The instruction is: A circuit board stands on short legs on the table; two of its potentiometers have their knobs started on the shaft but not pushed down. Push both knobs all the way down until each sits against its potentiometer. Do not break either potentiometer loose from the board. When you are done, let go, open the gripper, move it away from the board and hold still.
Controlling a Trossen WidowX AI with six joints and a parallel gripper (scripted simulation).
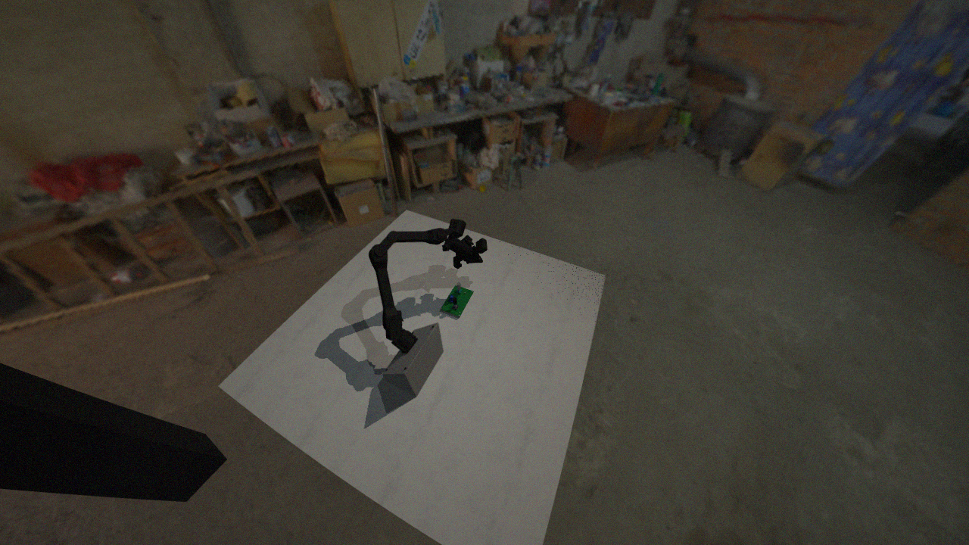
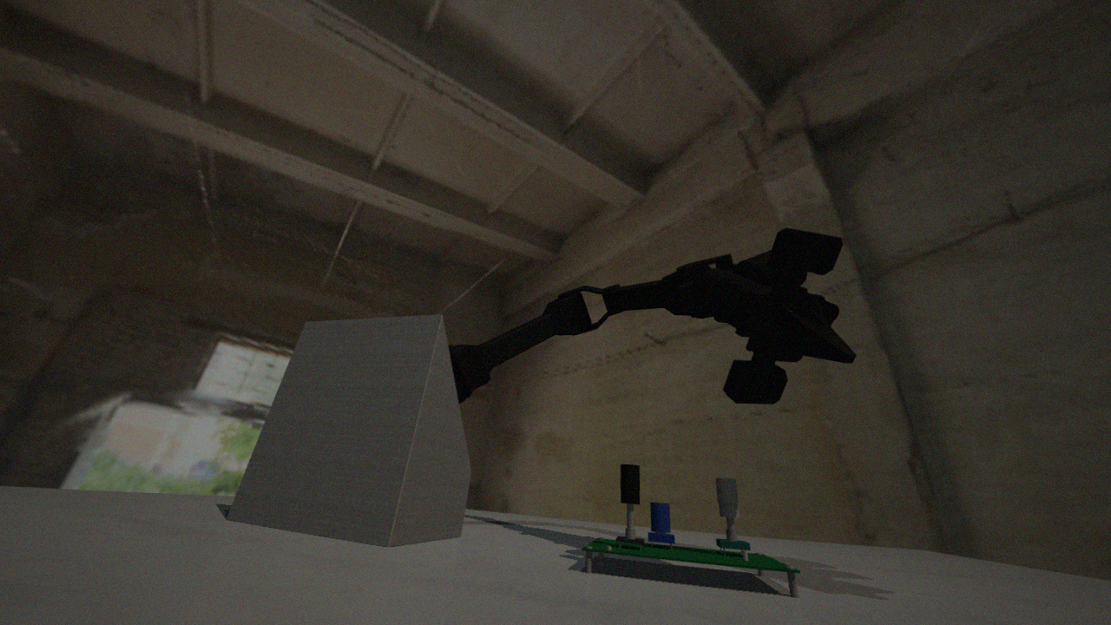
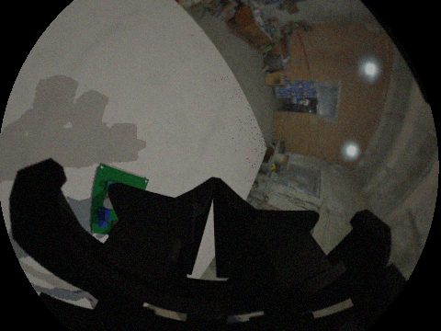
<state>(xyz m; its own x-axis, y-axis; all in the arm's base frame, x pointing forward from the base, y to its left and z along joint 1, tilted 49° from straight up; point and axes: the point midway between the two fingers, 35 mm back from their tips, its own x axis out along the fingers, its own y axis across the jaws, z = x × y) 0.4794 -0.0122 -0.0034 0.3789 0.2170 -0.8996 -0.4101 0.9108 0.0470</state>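
My gripper tip is now 19 cm past the black knob, 3 cm to the right of it and 11 cm above it. From my gripper tip the other things lie so: white knob 11 cm behind, 7 cm to the left, 11 cm below.
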